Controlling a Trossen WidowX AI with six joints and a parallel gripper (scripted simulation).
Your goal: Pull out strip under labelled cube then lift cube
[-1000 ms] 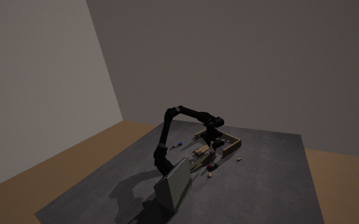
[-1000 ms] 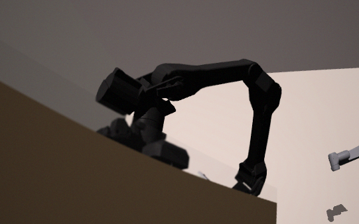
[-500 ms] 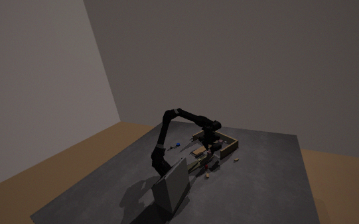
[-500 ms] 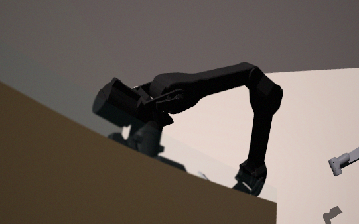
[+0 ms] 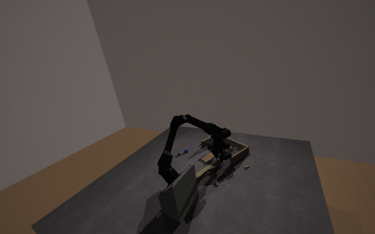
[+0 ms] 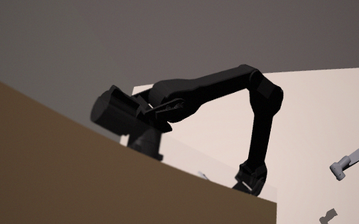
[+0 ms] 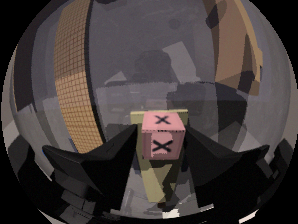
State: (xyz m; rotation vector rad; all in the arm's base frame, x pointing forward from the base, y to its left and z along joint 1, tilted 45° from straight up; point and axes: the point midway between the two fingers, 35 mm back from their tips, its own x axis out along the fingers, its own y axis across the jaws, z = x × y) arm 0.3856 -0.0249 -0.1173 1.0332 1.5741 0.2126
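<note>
The small red piece is 13 cm behind my gripper tip and 2 cm to the right of it. From my gripper tip the other things lie so: small blue piece: 4 cm ahead, 30 cm to the left, 1 cm below.
</note>
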